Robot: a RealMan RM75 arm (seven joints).
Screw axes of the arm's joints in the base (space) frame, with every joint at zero. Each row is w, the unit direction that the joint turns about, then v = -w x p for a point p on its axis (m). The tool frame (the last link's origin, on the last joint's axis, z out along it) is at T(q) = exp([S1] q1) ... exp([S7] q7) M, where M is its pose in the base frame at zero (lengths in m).
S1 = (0, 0, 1, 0.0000, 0.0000, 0.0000)
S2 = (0, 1, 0, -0.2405, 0.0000, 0.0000)
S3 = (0, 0, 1, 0.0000, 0.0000, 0.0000)
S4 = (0, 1, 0, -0.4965, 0.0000, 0.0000)
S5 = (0, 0, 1, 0.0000, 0.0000, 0.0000)
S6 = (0, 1, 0, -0.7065, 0.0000, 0.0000)
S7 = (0, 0, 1, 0.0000, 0.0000, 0.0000)
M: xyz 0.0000 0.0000 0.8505 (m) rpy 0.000 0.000 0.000 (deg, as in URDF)
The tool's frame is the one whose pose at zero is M.
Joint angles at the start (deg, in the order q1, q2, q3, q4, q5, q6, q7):
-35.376, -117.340, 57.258, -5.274, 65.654, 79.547, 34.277
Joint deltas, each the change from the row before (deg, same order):
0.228, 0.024, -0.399, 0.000, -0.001, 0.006, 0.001
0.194, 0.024, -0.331, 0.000, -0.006, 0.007, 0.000
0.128, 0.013, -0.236, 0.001, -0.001, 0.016, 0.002
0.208, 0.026, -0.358, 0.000, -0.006, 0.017, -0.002
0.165, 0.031, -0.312, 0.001, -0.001, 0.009, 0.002
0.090, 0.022, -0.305, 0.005, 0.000, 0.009, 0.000
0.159, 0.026, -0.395, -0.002, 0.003, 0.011, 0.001
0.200, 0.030, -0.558, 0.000, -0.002, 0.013, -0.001
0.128, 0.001, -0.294, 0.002, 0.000, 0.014, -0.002
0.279, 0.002, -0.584, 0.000, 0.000, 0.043, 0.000
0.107, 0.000, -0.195, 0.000, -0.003, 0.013, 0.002
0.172, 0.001, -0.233, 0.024, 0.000, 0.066, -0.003
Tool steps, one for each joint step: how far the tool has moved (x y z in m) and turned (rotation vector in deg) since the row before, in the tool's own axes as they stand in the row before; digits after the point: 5 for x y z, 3 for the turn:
-0.00077, 0.00001, -0.00130, 0.326, -0.385, -0.199
-0.00068, -0.00001, -0.00113, 0.275, -0.328, -0.165
-0.00043, -0.00005, -0.00073, 0.201, -0.212, -0.111
-0.00072, -0.00004, -0.00122, 0.302, -0.346, -0.178
-0.00067, -0.00014, -0.00100, 0.257, -0.295, -0.133
-0.00054, -0.00040, -0.00052, 0.258, -0.224, -0.094
-0.00072, -0.00030, -0.00093, 0.325, -0.325, -0.153
-0.00098, -0.00052, -0.00115, 0.467, -0.440, -0.207
-0.00045, -0.00012, -0.00068, 0.249, -0.236, -0.133
-0.00089, -0.00016, -0.00151, 0.501, -0.479, -0.274
-0.00032, -0.00001, -0.00059, 0.168, -0.175, -0.098
-0.00036, 0.00000, -0.00094, 0.232, -0.197, -0.122

